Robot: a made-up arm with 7 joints. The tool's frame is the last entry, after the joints. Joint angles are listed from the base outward.
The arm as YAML. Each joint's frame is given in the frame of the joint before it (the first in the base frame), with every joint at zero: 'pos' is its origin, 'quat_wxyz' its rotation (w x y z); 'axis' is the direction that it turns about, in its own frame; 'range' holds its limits. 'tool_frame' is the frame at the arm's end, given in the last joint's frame.
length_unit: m
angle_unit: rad
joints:
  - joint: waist
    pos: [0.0, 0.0, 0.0]
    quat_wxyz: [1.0, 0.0, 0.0, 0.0]
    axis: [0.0, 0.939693, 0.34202]
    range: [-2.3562, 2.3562]
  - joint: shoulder
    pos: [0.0, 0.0, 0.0]
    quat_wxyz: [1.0, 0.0, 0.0, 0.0]
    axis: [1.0, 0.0, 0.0]
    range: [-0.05, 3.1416]
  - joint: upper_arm
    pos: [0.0, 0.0, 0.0]
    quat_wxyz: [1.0, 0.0, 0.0, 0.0]
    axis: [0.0, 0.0, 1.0]
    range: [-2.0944, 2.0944]
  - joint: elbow
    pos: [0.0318, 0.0, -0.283]
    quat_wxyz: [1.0, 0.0, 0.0, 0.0]
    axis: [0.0, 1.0, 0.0]
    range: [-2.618, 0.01]
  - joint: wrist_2
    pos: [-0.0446, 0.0, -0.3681]
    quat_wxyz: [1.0, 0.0, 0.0, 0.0]
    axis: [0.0, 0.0, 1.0]
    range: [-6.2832, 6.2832]
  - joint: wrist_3
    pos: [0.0, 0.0, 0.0]
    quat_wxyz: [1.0, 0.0, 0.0, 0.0]
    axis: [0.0, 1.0, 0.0]
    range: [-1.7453, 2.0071]
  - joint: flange
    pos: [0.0, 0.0, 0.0]
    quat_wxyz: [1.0, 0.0, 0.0, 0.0]
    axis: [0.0, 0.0, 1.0]
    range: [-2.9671, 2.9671]
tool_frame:
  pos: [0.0, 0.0, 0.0]
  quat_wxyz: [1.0, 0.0, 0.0, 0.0]
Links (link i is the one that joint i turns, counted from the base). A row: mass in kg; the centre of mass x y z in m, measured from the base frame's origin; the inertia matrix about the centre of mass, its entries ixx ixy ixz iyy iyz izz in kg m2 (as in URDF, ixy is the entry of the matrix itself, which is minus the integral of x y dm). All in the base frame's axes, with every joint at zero. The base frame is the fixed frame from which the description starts. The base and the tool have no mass.
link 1: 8.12; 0.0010 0.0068 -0.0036; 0.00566 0 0 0.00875 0.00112 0.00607
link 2: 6.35; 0.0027 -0.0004 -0.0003; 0.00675 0 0 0.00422 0 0.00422
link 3: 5.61; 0.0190 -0.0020 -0.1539; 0.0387 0 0.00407 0.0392 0 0.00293
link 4: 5.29; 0.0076 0.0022 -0.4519; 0.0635 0 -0.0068 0.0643 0 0.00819
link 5: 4.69; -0.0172 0.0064 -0.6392; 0.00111 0 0 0.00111 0 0.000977
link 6: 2.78; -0.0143 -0.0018 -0.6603; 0.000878 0 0 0.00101 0 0.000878
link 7: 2.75; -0.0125 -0.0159 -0.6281; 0.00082 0 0 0.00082 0 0.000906
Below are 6 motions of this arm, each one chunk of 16 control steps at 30 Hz.
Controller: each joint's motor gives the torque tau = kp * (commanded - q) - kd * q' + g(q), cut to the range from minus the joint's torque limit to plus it. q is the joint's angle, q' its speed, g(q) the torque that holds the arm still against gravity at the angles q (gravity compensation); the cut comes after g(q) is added. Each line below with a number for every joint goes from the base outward.
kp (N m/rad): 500 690 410 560 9.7 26 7.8
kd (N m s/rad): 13 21 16 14 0.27 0.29 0.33
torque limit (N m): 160 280 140 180 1.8 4.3 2.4
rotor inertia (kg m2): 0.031 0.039 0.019 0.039 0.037 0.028 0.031
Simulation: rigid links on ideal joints. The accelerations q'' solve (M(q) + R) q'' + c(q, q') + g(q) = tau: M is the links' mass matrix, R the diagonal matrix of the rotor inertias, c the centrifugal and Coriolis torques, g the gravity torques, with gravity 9.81 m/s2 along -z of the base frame. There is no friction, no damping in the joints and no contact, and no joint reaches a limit. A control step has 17 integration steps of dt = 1/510 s. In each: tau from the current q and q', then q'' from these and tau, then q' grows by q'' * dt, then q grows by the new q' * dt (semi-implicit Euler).
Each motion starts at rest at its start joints. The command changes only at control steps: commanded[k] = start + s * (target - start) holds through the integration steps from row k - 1 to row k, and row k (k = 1, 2, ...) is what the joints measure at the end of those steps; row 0 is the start. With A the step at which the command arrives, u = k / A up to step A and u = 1 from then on. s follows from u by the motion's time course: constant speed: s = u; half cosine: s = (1 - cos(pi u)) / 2; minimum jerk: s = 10 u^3 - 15 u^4 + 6 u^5; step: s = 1 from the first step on.
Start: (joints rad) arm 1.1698 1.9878 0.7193 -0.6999 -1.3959 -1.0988 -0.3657
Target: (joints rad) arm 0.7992 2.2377 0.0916 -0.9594 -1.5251 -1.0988 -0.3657
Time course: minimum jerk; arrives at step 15
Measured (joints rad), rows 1 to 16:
1: 1.1690 1.9879 0.7183 -0.7000 -1.3959 -1.0988 -0.3657
2: 1.1641 1.9884 0.7118 -0.7009 -1.3956 -1.0987 -0.3654
3: 1.1520 1.9903 0.6946 -0.7038 -1.3950 -1.0983 -0.3646
4: 1.1315 1.9951 0.6633 -0.7107 -1.3941 -1.0976 -0.3628
5: 1.1031 2.0044 0.6162 -0.7237 -1.3933 -1.0968 -0.3597
6: 1.0686 2.0202 0.5544 -0.7448 -1.3942 -1.0965 -0.3557
7: 1.0299 2.0438 0.4814 -0.7751 -1.3987 -1.0970 -0.3515
8: 0.9894 2.0755 0.4029 -0.8142 -1.4094 -1.0987 -0.3487
9: 0.9489 2.1142 0.3260 -0.8596 -1.4287 -1.1012 -0.3489
10: 0.9103 2.1567 0.2580 -0.9063 -1.4578 -1.1037 -0.3533
11: 0.8749 2.1983 0.2043 -0.9477 -1.4957 -1.1052 -0.3621
12: 0.8440 2.2341 0.1671 -0.9777 -1.5382 -1.1048 -0.3740
13: 0.8183 2.2608 0.1454 -0.9926 -1.5784 -1.1027 -0.3866
14: 0.7981 2.2768 0.1359 -0.9927 -1.6081 -1.0999 -0.3970
15: 0.7829 2.2831 0.1335 -0.9820 -1.6206 -1.0977 -0.4026
16: 0.7715 2.2821 0.1320 -0.9666 -1.6131 -1.0968 -0.4022

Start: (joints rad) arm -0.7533 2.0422 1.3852 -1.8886 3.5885 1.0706 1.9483
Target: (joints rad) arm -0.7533 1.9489 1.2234 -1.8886 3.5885 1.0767 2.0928
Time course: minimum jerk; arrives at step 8
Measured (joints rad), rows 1 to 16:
1: -0.7540 2.0419 1.3843 -1.8888 3.5885 1.0708 1.9485
2: -0.7579 2.0398 1.3792 -1.8904 3.5884 1.0720 1.9501
3: -0.7658 2.0336 1.3671 -1.8942 3.5883 1.0750 1.9559
4: -0.7754 2.0216 1.3479 -1.8994 3.5885 1.0795 1.9690
5: -0.7827 2.0044 1.3233 -1.9033 3.5892 1.0834 1.9912
6: -0.7838 1.9844 1.2963 -1.9028 3.5906 1.0845 2.0212
7: -0.7766 1.9651 1.2699 -1.8965 3.5920 1.0817 2.0547
8: -0.7625 1.9492 1.2459 -1.8859 3.5922 1.0763 2.0855
9: -0.7464 1.9374 1.2242 -1.8753 3.5902 1.0711 2.1087
10: -0.7320 1.9292 1.2054 -1.8686 3.5859 1.0686 2.1221
11: -0.7215 1.9245 1.1910 -1.8673 3.5804 1.0691 2.1265
12: -0.7158 1.9237 1.1820 -1.8703 3.5758 1.0710 2.1246
13: -0.7149 1.9268 1.1788 -1.8756 3.5739 1.0730 2.1193
14: -0.7187 1.9330 1.1813 -1.8815 3.5753 1.0744 2.1128
15: -0.7261 1.9408 1.1885 -1.8871 3.5798 1.0757 2.1064
16: -0.7360 1.9486 1.1991 -1.8916 3.5863 1.0773 2.1009

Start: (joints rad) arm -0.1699 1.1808 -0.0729 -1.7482 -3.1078 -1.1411 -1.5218
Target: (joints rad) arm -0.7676 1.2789 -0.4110 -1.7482 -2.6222 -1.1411 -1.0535
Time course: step
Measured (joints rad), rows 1 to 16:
1: -0.3016 1.2688 -0.2621 -1.6862 -3.0700 -1.1156 -1.4665
2: -0.4889 1.2724 -0.4326 -1.6247 -3.0346 -1.1161 -1.3581
3: -0.6115 1.2460 -0.4912 -1.6374 -3.0041 -1.1651 -1.2283
4: -0.6952 1.2307 -0.4948 -1.7025 -2.9612 -1.2110 -1.1093
5: -0.7680 1.2228 -0.4750 -1.7709 -2.8974 -1.2071 -1.0246
6: -0.8321 1.2226 -0.4423 -1.8183 -2.8083 -1.1612 -0.9836
7: -0.8798 1.2341 -0.4023 -1.8395 -2.6991 -1.1147 -0.9814
8: -0.9050 1.2567 -0.3611 -1.8365 -2.5937 -1.1000 -1.0041
9: -0.9081 1.2841 -0.3259 -1.8144 -2.5121 -1.1174 -1.0346
10: -0.8940 1.3084 -0.3027 -1.7816 -2.4641 -1.1442 -1.0587
11: -0.8691 1.3243 -0.2950 -1.7480 -2.4499 -1.1582 -1.0682
12: -0.8388 1.3297 -0.3029 -1.7222 -2.4637 -1.1539 -1.0620
13: -0.8074 1.3252 -0.3241 -1.7085 -2.4970 -1.1411 -1.0454
14: -0.7780 1.3128 -0.3546 -1.7067 -2.5414 -1.1331 -1.0267
15: -0.7526 1.2956 -0.3897 -1.7138 -2.5893 -1.1357 -1.0141
16: -0.7320 1.2772 -0.4244 -1.7255 -2.6346 -1.1449 -1.0127

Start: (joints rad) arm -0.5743 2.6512 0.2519 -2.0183 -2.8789 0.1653 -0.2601
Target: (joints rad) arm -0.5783 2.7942 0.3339 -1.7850 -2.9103 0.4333 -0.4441
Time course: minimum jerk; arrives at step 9
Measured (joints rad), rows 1 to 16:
1: -0.5739 2.6520 0.2520 -2.0175 -2.8790 0.1665 -0.2606
2: -0.5709 2.6573 0.2528 -2.0116 -2.8799 0.1754 -0.2641
3: -0.5631 2.6713 0.2556 -1.9942 -2.8828 0.2029 -0.2752
4: -0.5514 2.6943 0.2609 -1.9615 -2.8889 0.2551 -0.2973
5: -0.5397 2.7224 0.2686 -1.9151 -2.8978 0.3258 -0.3303
6: -0.5333 2.7495 0.2783 -1.8626 -2.9082 0.3974 -0.3695
7: -0.5366 2.7706 0.2897 -1.8143 -2.9174 0.4494 -0.4077
8: -0.5515 2.7829 0.3023 -1.7799 -2.9231 0.4695 -0.4375
9: -0.5751 2.7875 0.3162 -1.7628 -2.9240 0.4596 -0.4550
10: -0.6001 2.7891 0.3309 -1.7584 -2.9201 0.4362 -0.4606
11: -0.6194 2.7917 0.3461 -1.7594 -2.9129 0.4197 -0.4579
12: -0.6299 2.7964 0.3601 -1.7625 -2.9044 0.4198 -0.4505
13: -0.6321 2.8017 0.3708 -1.7667 -2.8964 0.4313 -0.4418
14: -0.6277 2.8060 0.3765 -1.7722 -2.8908 0.4419 -0.4341
15: -0.6185 2.8082 0.3764 -1.7781 -2.8887 0.4433 -0.4293
16: -0.6062 2.8080 0.3710 -1.7834 -2.8904 0.4365 -0.4282

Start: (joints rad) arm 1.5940 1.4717 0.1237 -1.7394 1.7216 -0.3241 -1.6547
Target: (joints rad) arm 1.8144 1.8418 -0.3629 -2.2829 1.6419 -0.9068 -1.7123
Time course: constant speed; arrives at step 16
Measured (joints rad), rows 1 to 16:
1: 1.6027 1.4887 0.1161 -1.7473 1.7180 -0.3399 -1.6568
2: 1.6153 1.5152 0.0999 -1.7686 1.7062 -0.3807 -1.6633
3: 1.6250 1.5413 0.0758 -1.8029 1.6879 -0.4358 -1.6732
4: 1.6326 1.5650 0.0465 -1.8474 1.6690 -0.4892 -1.6832
5: 1.6409 1.5871 0.0145 -1.8967 1.6567 -0.5305 -1.6896
6: 1.6516 1.6084 -0.0184 -1.9448 1.6550 -0.5605 -1.6906
7: 1.6656 1.6293 -0.0516 -1.9875 1.6641 -0.5873 -1.6864
8: 1.6825 1.6504 -0.0851 -2.0230 1.6798 -0.6187 -1.6795
9: 1.7015 1.6717 -0.1194 -2.0526 1.6955 -0.6569 -1.6734
10: 1.7216 1.6935 -0.1544 -2.0789 1.7050 -0.6984 -1.6708
11: 1.7417 1.7157 -0.1899 -2.1051 1.7044 -0.7383 -1.6735
12: 1.7608 1.7381 -0.2253 -2.1335 1.6933 -0.7740 -1.6811
13: 1.7784 1.7607 -0.2599 -2.1654 1.6746 -0.8068 -1.6920
14: 1.7942 1.7834 -0.2932 -2.2002 1.6532 -0.8397 -1.7038
15: 1.8082 1.8061 -0.3247 -2.2370 1.6342 -0.8750 -1.7139
16: 1.8207 1.8291 -0.3544 -2.2744 1.6211 -0.9129 -1.7210

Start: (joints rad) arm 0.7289 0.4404 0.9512 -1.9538 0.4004 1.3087 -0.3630
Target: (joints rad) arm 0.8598 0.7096 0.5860 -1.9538 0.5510 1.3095 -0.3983
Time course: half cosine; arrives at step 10
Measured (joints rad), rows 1 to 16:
1: 0.7323 0.4437 0.9482 -1.9533 0.4013 1.3086 -0.3633
2: 0.7438 0.4560 0.9366 -1.9513 0.4051 1.3083 -0.3646
3: 0.7635 0.4797 0.9135 -1.9478 0.4138 1.3079 -0.3679
4: 0.7870 0.5137 0.8789 -1.9438 0.4286 1.3076 -0.3733
5: 0.8094 0.5550 0.8340 -1.9411 0.4496 1.3078 -0.3805
6: 0.8268 0.5997 0.7811 -1.9409 0.4756 1.3086 -0.3880
7: 0.8370 0.6429 0.7237 -1.9443 0.5045 1.3100 -0.3943
8: 0.8401 0.6794 0.6668 -1.9511 0.5328 1.3116 -0.3978
9: 0.8380 0.7047 0.6164 -1.9605 0.5568 1.3129 -0.3975
10: 0.8335 0.7155 0.5791 -1.9704 0.5731 1.3135 -0.3935
11: 0.8307 0.7153 0.5573 -1.9775 0.5801 1.3131 -0.3874
12: 0.8330 0.7119 0.5491 -1.9789 0.5786 1.3118 -0.3815
13: 0.8400 0.7095 0.5512 -1.9740 0.5709 1.3102 -0.3781
14: 0.8495 0.7082 0.5600 -1.9647 0.5600 1.3091 -0.3784
15: 0.8594 0.7073 0.5719 -1.9541 0.5490 1.3085 -0.3826
16: 0.8681 0.7064 0.5836 -1.9452 0.5403 1.3083 -0.3896

